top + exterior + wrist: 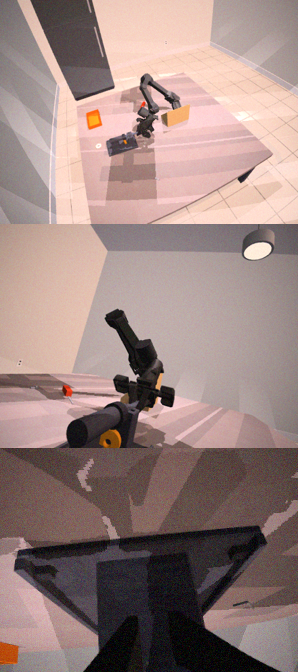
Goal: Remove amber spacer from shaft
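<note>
Now: gripper tip 10 cm short of the amber spacer, 2 cm above it and 1 cm to the left of it. The rest, counted from my gripper tip: screw: 36 cm to the left, 5 cm below, 2 cm ahead; red-handled tool: 30 cm to the right, 17 cm behind, 5 cm below; white ring: 31 cm ahead, 9 cm to the right, 5 cm below.
</note>
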